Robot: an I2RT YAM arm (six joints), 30 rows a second.
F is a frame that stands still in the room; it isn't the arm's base.
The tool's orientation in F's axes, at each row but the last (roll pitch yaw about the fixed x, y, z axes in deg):
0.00 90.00 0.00
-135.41 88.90 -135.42
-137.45 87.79 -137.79
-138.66 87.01 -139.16
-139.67 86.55 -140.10
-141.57 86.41 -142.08
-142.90 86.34 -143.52
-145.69 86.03 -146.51
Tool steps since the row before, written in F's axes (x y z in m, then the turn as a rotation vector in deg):
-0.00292 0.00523 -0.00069 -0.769 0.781 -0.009
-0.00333 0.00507 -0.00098 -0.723 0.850 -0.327
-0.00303 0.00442 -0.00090 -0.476 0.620 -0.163
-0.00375 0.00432 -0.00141 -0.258 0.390 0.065
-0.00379 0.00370 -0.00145 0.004 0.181 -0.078
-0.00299 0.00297 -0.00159 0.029 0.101 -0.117
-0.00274 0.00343 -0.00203 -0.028 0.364 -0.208
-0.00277 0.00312 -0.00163 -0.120 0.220 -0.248
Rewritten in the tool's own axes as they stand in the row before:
0.00069 0.00523 -0.00292 0.009 0.781 -0.769
0.00096 0.00508 -0.00332 0.325 0.854 -0.719
0.00087 0.00443 -0.00303 0.160 0.621 -0.475
0.00141 0.00434 -0.00373 -0.068 0.385 -0.264
0.00148 0.00373 -0.00375 0.071 0.184 0.006
0.00162 0.00301 -0.00294 0.111 0.106 0.034
0.00204 0.00348 -0.00267 0.195 0.371 -0.022
0.00167 0.00314 -0.00272 0.246 0.228 -0.109

